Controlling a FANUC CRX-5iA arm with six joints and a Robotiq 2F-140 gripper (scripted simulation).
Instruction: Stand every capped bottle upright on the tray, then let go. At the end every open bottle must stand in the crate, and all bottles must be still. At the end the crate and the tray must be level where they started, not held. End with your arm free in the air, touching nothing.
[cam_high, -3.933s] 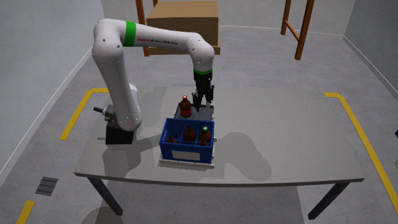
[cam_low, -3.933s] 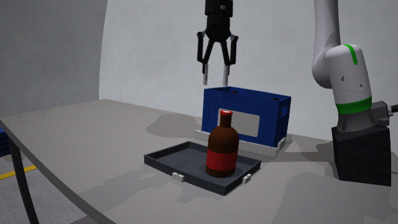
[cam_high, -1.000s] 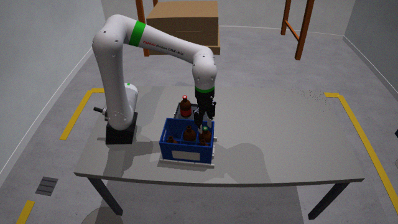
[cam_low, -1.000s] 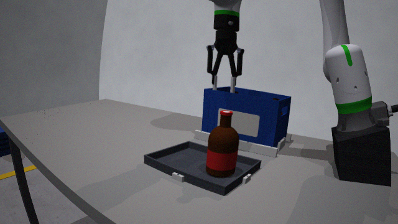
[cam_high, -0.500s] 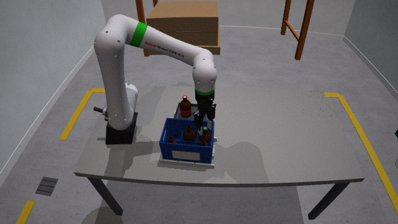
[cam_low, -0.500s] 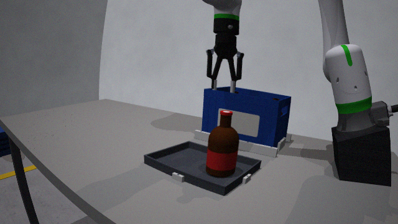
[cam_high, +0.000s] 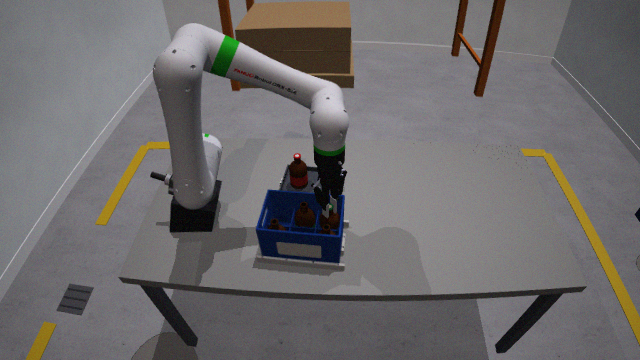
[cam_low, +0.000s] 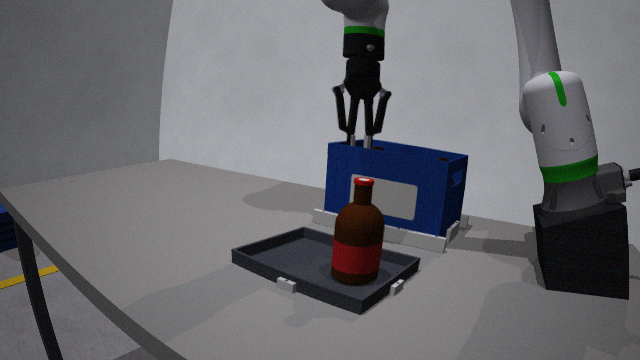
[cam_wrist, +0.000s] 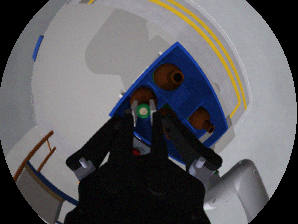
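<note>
My hand is 9 cm past the glass bottle, 8 cm above it and 1 cm to the right of it. From my hand the other things lie so: blue crate 9 cm behind, 8 cm below, 4 cm to the right; then tray 26 cm to the left, 15 cm below, 9 cm behind.
</note>
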